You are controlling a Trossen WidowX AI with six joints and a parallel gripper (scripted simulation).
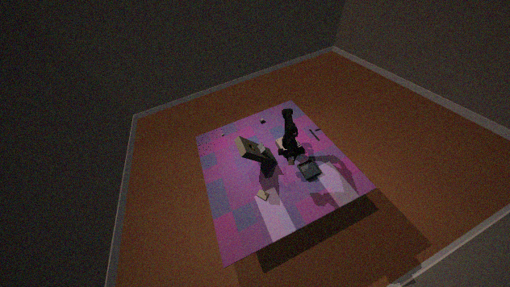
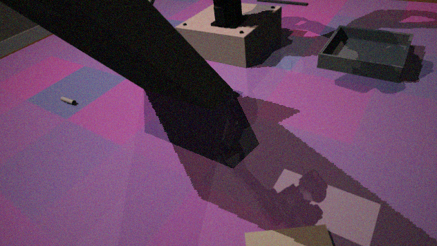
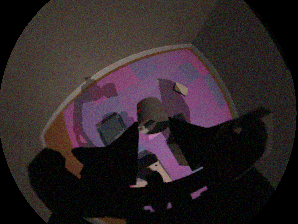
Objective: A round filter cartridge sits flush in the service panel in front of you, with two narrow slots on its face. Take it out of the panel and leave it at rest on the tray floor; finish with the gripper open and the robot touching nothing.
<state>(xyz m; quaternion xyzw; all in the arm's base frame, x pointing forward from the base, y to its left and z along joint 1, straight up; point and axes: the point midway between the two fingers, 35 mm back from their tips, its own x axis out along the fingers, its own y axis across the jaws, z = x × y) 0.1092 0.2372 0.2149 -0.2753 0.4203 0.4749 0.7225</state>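
My gripper tip is now 180 mm past the dark tray, 30 mm to the right of it and 250 mm above it. Round my gripper tip: small beige block (290 mm ahead, 60 mm to the left, 250 mm below).
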